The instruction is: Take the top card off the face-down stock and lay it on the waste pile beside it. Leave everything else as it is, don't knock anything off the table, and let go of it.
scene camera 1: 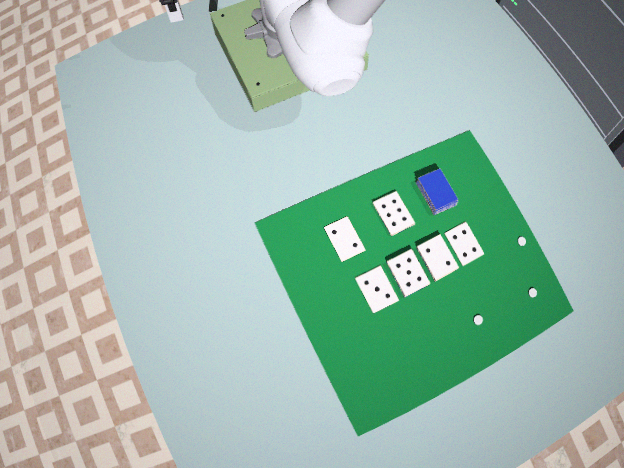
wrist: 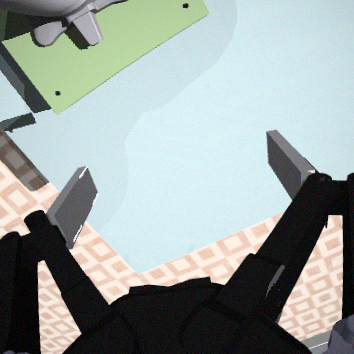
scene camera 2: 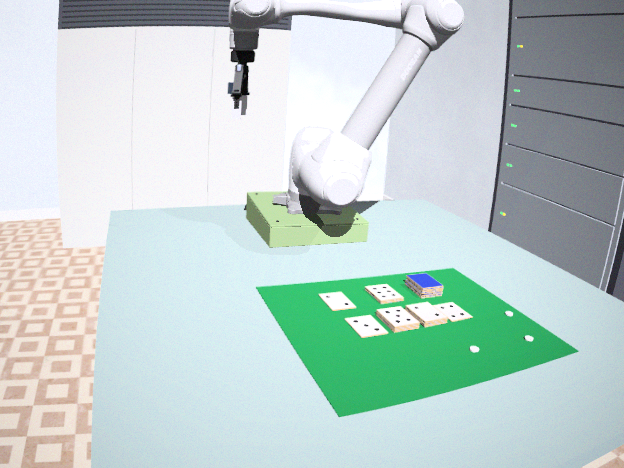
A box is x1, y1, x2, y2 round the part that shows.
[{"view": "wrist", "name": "my gripper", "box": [0, 129, 353, 353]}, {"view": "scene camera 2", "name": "my gripper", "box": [230, 50, 254, 118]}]
